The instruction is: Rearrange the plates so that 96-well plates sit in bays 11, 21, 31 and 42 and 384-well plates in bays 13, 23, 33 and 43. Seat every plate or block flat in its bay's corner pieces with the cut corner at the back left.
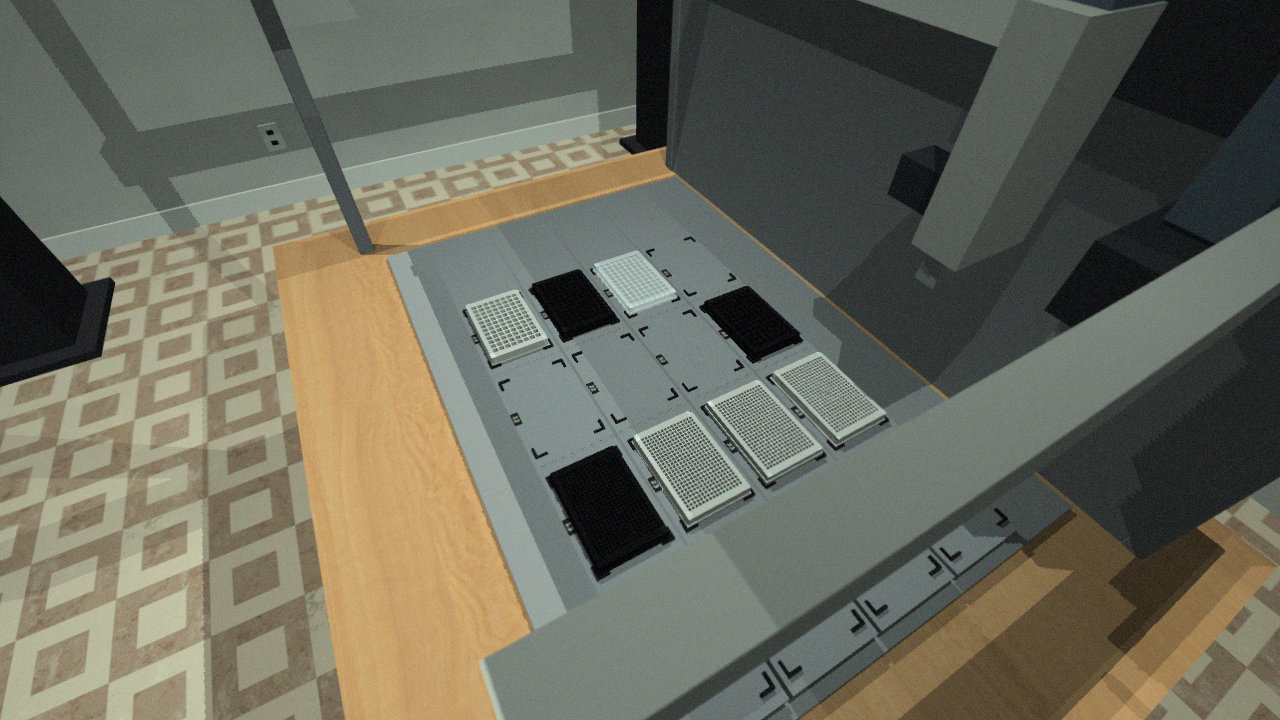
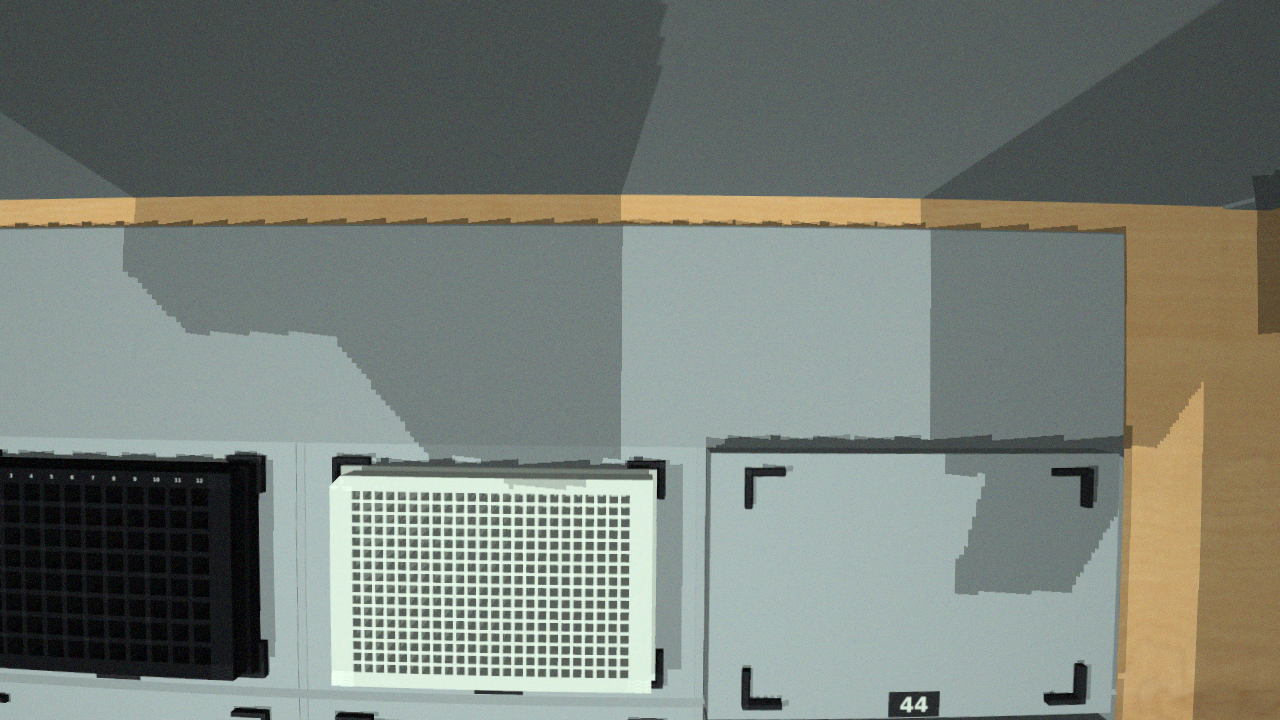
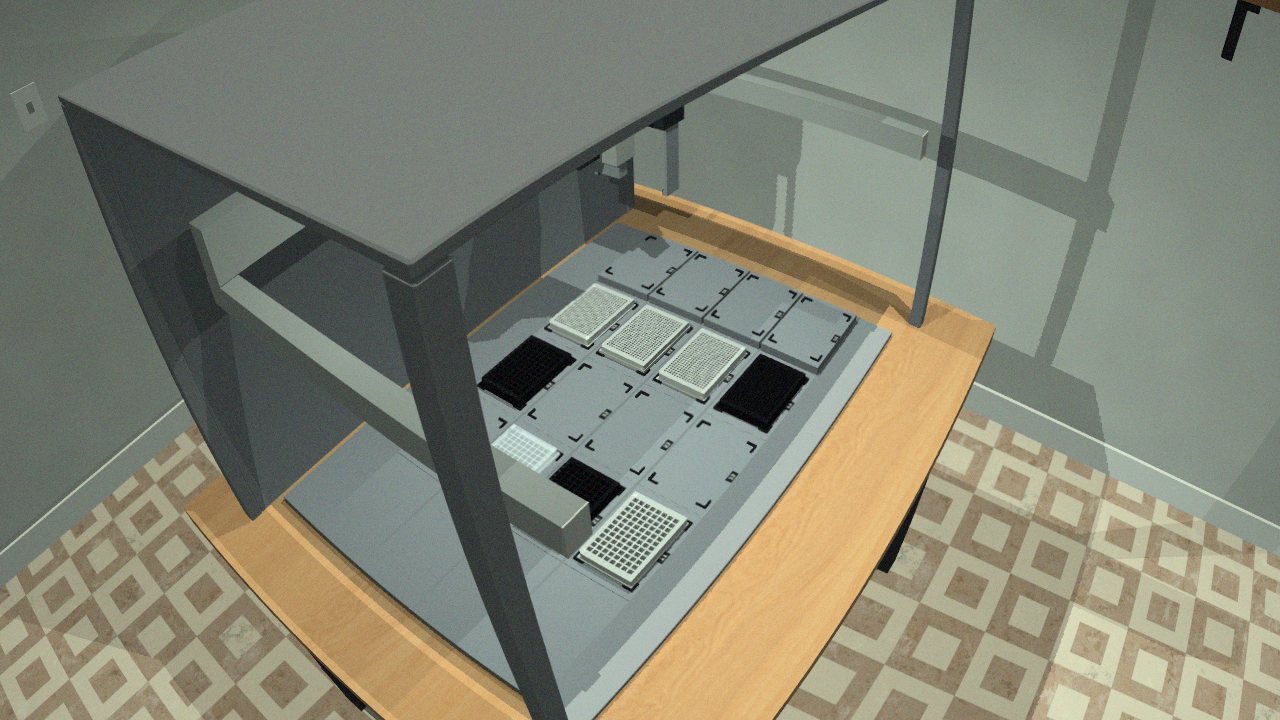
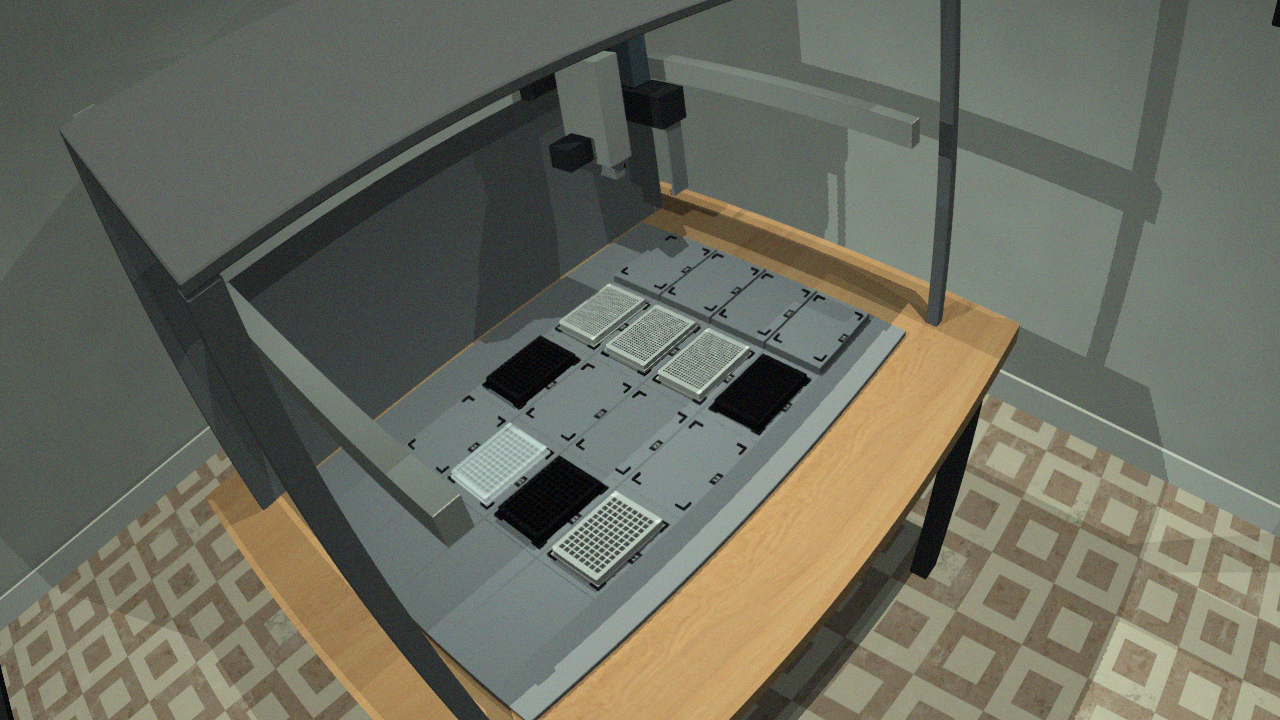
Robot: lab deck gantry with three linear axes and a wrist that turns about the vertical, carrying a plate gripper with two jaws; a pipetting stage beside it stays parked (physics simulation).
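Where they show: gripper, fingertip midpoint: [image 3: 635, 180] [image 4: 647, 180]; robot's base, origin of the base link: [image 1: 465, 312] [image 3: 631, 589] [image 4: 598, 588].
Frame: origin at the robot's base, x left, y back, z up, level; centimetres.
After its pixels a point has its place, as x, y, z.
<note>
White 96-well plate [image 1: 505, 325] {4.1, -7.3, 1.4} [image 3: 634, 537] {4.0, -6.3, 1.3} [image 4: 607, 537] {4.0, -6.3, 1.2} sits in bay 11, a black plate [image 1: 573, 304] {14.7, -7.4, 1.1} [image 4: 551, 499] {14.2, -6.2, 1.5} in 21, a clear plate [image 1: 635, 281] {25.4, -7.4, 1.4} [image 4: 498, 462] {25.3, -6.2, 1.3} in 31, and a black 96-well plate [image 1: 750, 322] {35.6, -23.7, 1.4} [image 2: 107, 573] {36.4, -23.8, 1.4} [image 4: 531, 369] {35.5, -22.5, 1.4} in 42. White 384-well plates sit in bay 43 [image 1: 827, 397] {35.7, -39.8, 1.3} [image 2: 490, 582] {36.5, -39.3, 1.4}, bay 33 [image 1: 762, 429] {25.2, -39.8, 1.4} [image 3: 644, 336] {25.5, -38.7, 1.3} and bay 23 [image 1: 691, 468] {14.6, -40.2, 1.5} [image 3: 702, 361] {14.8, -38.8, 1.5}. A black 384-well plate [image 1: 610, 510] {4.2, -40.2, 1.1} [image 4: 760, 392] {3.7, -38.3, 1.5} sits in 13. My gripper [image 3: 668, 179] [image 4: 668, 179] {40.6, -58.0, 16.0} hangs raised at the back right, with no plate; one jaw shows, the other is hidden. It looks open.
Bay 44 [image 2: 841, 573] {37.0, -52.6, 1.4} on the raised right column holds no plate; the middle bays 12, 22 and 32 and bay 41 hold none either. The parked pipetting stage's grey column [image 1: 1011, 134] {33.0, -46.7, 38.9} [image 4: 595, 107] {34.2, -43.1, 38.3} stands beside my gripper. A dark back panel [image 1: 805, 161] {51.9, -11.7, 17.1} rises behind the deck.
</note>
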